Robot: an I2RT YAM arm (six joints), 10 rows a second.
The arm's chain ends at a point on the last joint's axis. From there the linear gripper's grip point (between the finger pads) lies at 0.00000 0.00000 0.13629 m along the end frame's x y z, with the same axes.
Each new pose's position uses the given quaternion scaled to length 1; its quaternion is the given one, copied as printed.
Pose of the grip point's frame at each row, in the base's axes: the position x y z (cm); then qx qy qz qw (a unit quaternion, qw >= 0):
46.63, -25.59, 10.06, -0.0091, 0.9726, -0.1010, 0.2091
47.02, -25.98, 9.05, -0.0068, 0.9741, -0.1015, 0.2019
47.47, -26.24, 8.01, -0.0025, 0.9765, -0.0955, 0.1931
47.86, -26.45, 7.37, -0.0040, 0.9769, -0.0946, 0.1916
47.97, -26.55, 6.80, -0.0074, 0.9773, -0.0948, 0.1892
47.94, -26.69, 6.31, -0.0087, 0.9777, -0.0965, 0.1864
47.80, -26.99, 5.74, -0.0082, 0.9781, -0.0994, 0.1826
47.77, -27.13, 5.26, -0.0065, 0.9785, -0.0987, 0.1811
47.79, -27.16, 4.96, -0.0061, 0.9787, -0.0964, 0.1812
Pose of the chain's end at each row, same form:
41.06, -22.96, 22.22, -0.0091, 0.9726, -0.1010, 0.2091
41.64, -23.32, 21.29, -0.0068, 0.9741, -0.1015, 0.2019
42.32, -23.71, 20.37, -0.0025, 0.9765, -0.0955, 0.1931
42.75, -23.95, 19.75, -0.0040, 0.9769, -0.0946, 0.1916
42.91, -24.06, 19.21, -0.0074, 0.9773, -0.0948, 0.1892
42.95, -24.16, 18.74, -0.0087, 0.9777, -0.0965, 0.1864
42.91, -24.38, 18.19, -0.0082, 0.9781, -0.0994, 0.1826
42.92, -24.53, 17.73, -0.0065, 0.9785, -0.0987, 0.1811
42.94, -24.62, 17.44, -0.0061, 0.9787, -0.0964, 0.1812

